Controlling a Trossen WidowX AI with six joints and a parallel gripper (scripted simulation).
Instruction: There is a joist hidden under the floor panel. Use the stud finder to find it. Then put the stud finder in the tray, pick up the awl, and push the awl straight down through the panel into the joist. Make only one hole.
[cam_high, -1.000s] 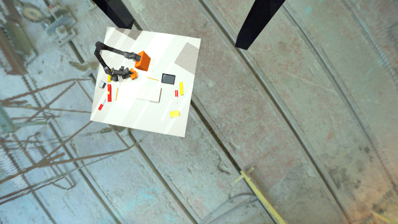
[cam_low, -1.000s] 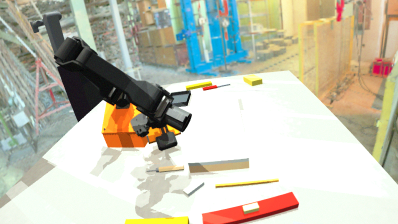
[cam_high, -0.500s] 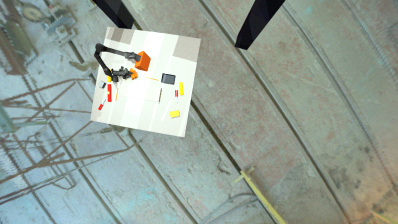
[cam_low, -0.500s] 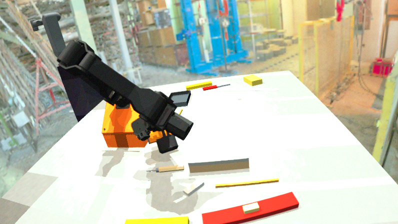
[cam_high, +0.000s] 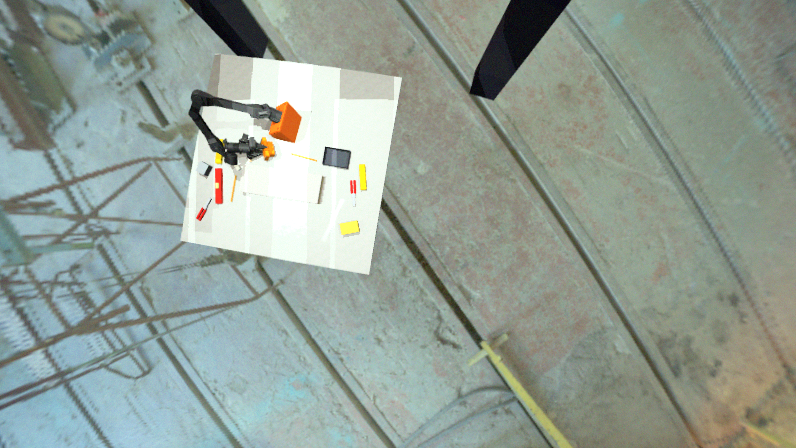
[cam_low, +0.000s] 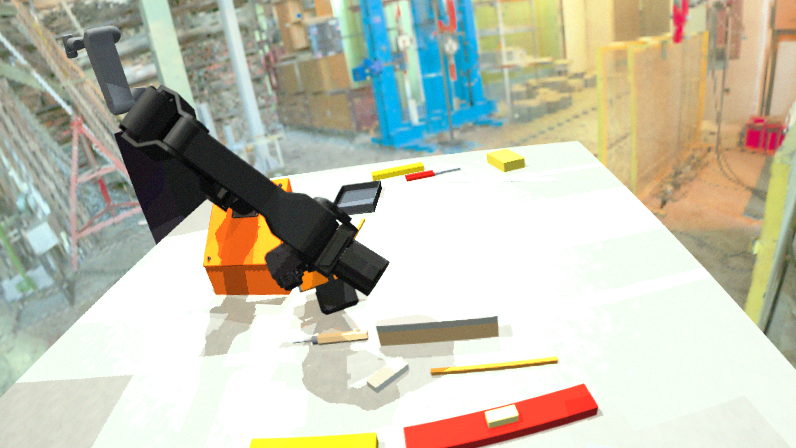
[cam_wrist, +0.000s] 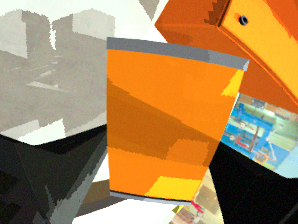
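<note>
Right now my gripper tip is 20 mm to the right of the stud finder and 20 mm above it. The rest, counted from my gripper tip: white block (210 mm to the right, 140 mm ahead, 60 mm below); then awl (140 mm to the right, 60 mm below, 20 mm ahead); then red level (300 mm ahead, 290 mm to the right, 50 mm below).
</note>
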